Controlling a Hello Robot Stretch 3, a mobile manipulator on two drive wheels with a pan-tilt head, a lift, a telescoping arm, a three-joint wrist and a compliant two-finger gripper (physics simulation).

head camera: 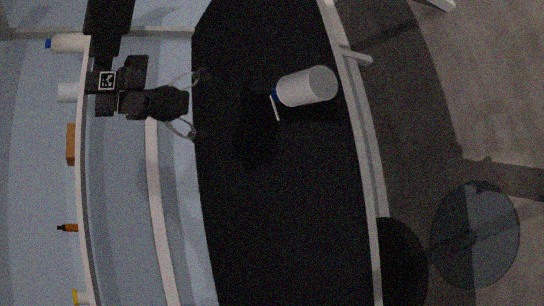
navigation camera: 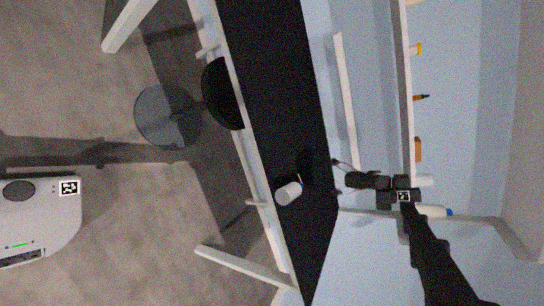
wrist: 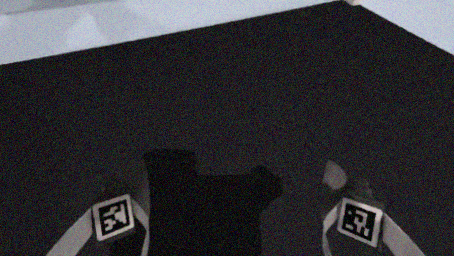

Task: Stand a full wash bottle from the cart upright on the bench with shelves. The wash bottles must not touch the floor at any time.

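Seen in the pictures: gripper, fingertip midpoint: (head camera: 204, 105) (navigation camera: 332, 176); robot's base at its link origin: (navigation camera: 20, 190).
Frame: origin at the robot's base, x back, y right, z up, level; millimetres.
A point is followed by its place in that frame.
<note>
A white wash bottle (head camera: 305, 86) @(x 50, y 541, z 971 mm) (navigation camera: 289, 193) @(x 48, y 538, z 968 mm) with a blue cap and a thin white spout lies on its side on the black bench top (head camera: 280, 210) @(x -186, y 698, z 915 mm) (navigation camera: 280, 90) @(x -346, y 618, z 914 mm). Its base faces the bench's front edge and its cap faces the wall. My gripper (head camera: 197, 106) @(x 22, y 830, z 1039 mm) (navigation camera: 336, 177) @(x 22, y 830, z 1039 mm) (wrist: 234, 180) @(x 22, y 830, z 1039 mm) is open and empty, its fingers wide apart. It hangs over the back part of the bench, on the wall side of the bottle and apart from it. The bottle does not show in the wrist view. No cart can be made out.
A wall shelf (head camera: 81, 180) @(x -225, y 1307, z 1351 mm) (navigation camera: 406, 110) holds a blue-capped bottle (head camera: 69, 43) @(x 256, y 1249, z 1446 mm) (navigation camera: 431, 210) @(x 252, y 1250, z 1458 mm), a white cylinder (head camera: 67, 92) @(x 78, y 1176, z 1423 mm) (navigation camera: 424, 180) @(x 80, y 1176, z 1426 mm), an orange-brown box (head camera: 70, 144) @(x -80, y 1090, z 1395 mm) (navigation camera: 418, 149) @(x -80, y 1089, z 1400 mm) and small items. A stool with a black seat (head camera: 402, 260) (navigation camera: 220, 95) stands at the bench front. My base (navigation camera: 40, 215) @(x 96, y 50, z 160 mm) stands on the floor.
</note>
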